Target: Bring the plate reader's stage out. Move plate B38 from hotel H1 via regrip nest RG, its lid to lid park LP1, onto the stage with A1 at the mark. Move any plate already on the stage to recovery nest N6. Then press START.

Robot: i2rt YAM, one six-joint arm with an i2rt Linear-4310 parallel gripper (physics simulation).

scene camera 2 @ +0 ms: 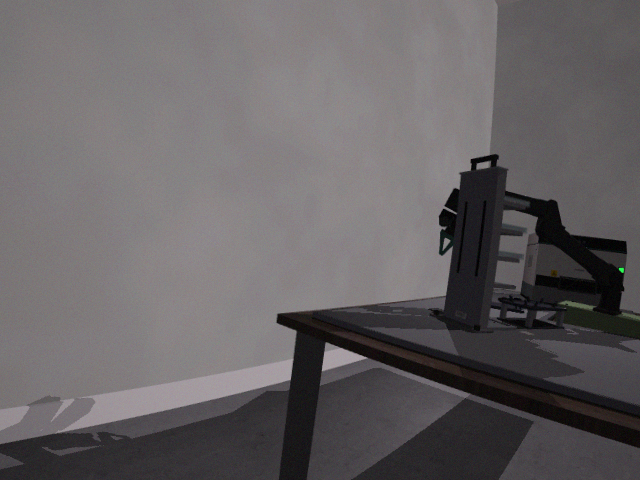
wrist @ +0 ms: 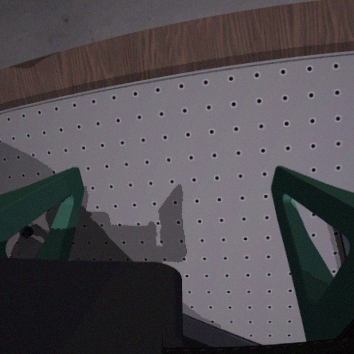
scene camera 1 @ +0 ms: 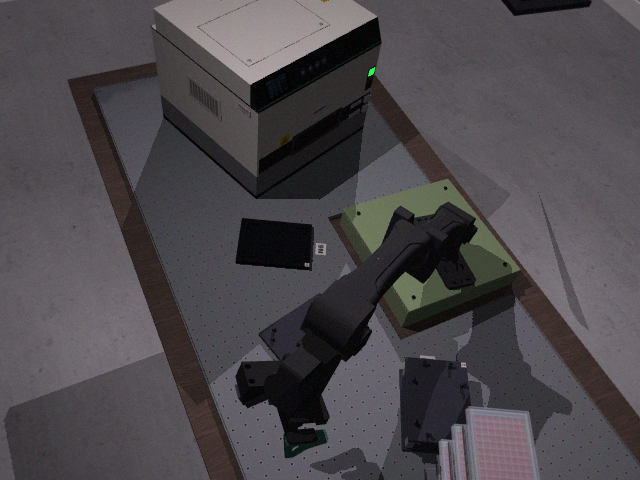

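Seen in the pictures: gripper, between the fingertips: [scene camera 2: 447, 258] [wrist: 177, 177] [scene camera 1: 280, 429]; arm's base, origin of its link: [scene camera 2: 607, 312].
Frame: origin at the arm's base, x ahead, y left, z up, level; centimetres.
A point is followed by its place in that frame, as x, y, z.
My gripper [scene camera 1: 305, 443] [scene camera 2: 445, 242] [wrist: 177, 177] {47.8, 31.4, 11.0} is open and empty, above the perforated deck near its left edge. The plate hotel [scene camera 2: 471, 248] {26.2, 57.8, 14.9} stands upright near the table's end. Its stacked pinkish plates [scene camera 1: 501, 441] {22.7, 47.1, 29.6} show at the bottom right in scene camera 1; I cannot tell which is B38. A dark raised nest [scene camera 1: 434, 397] {16.9, 31.0, 1.3} [scene camera 2: 535, 305] {13.8, 38.2, 1.7} stands beside the hotel, with no plate on it; its label is unreadable. Another dark nest [scene camera 1: 283, 333] {39.4, 8.1, -3.7} is partly hidden behind the arm. Black nest N6 [scene camera 1: 273, 242] {35.0, -14.3, -3.5} holds no plate. The plate reader [scene camera 1: 217, 67] {40.9, -40.0, 26.0} [scene camera 2: 573, 258] shows no stage outside its front.
The arm stands on a green base block [scene camera 1: 379, 209] {9.2, -14.9, -0.1} [scene camera 2: 628, 321] {-7.4, 10.0, -0.7} at the right side. Its links pass over the middle of the deck. A brown wooden rim [scene camera 1: 170, 320] {60.7, -2.2, -6.0} [wrist: 175, 52] {56.3, 34.9, -6.0} runs along the deck's left edge. A green light [scene camera 1: 371, 71] {2.3, -44.6, 15.4} shows on the reader.
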